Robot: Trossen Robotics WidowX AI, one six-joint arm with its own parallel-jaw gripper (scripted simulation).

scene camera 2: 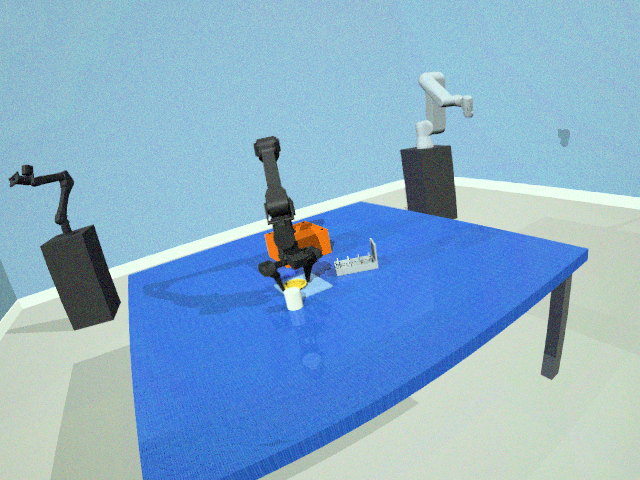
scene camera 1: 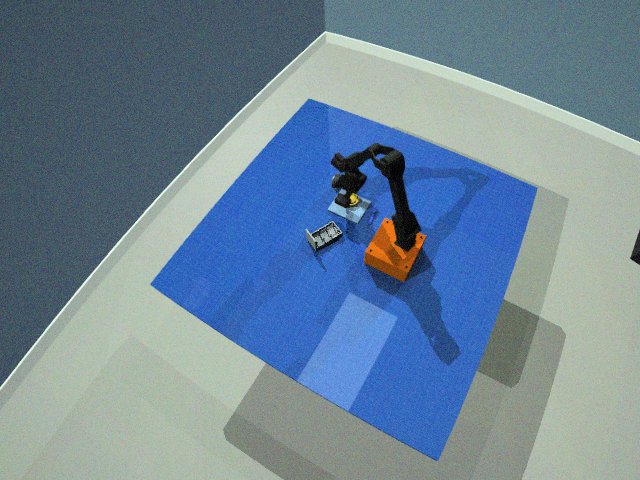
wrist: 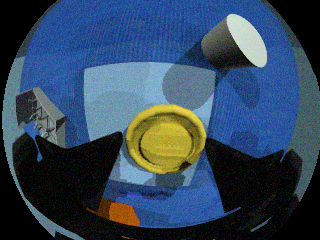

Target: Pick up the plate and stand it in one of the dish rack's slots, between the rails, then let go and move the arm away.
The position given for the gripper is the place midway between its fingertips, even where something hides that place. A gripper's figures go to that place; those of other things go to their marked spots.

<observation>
The gripper [wrist: 165,140]: 10 cm from the lens. A yellow plate [wrist: 164,139] is 9 cm from the lens. A pale blue mat [wrist: 114,93] is 10 cm from the lens.
</observation>
